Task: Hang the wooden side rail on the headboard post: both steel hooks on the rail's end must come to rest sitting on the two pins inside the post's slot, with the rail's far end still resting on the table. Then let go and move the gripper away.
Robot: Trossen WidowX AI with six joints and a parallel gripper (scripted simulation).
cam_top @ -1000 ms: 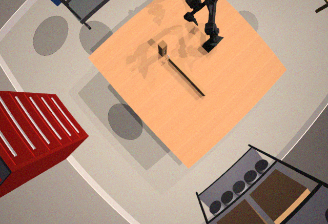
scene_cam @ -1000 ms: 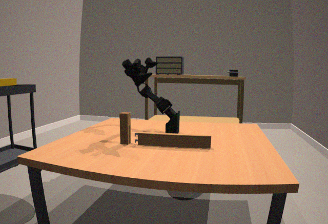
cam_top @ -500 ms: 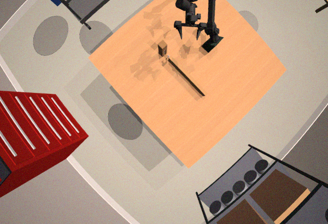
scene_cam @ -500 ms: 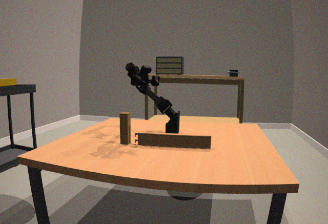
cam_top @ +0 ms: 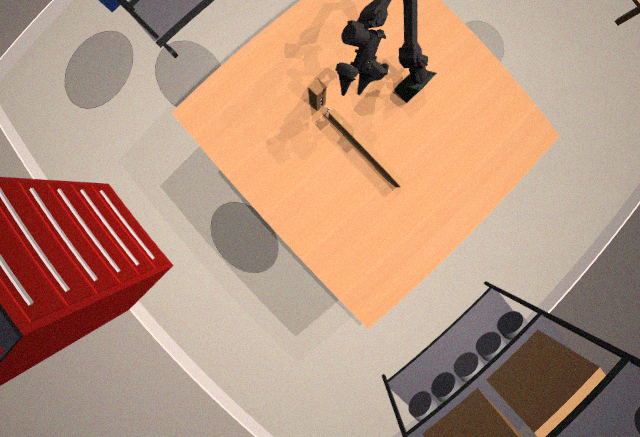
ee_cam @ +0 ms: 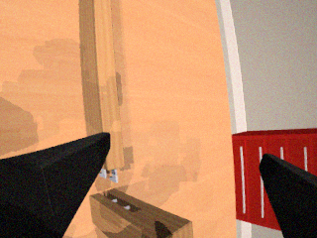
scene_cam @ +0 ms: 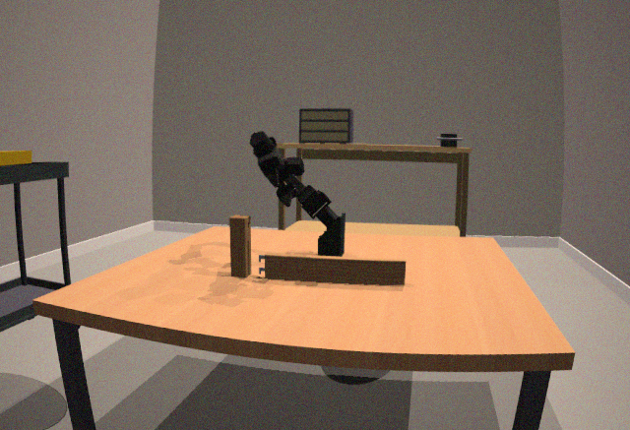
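Now: the headboard post 150 mm below my gripper tip, 120 mm to the right of it and 30 mm ahead of it.
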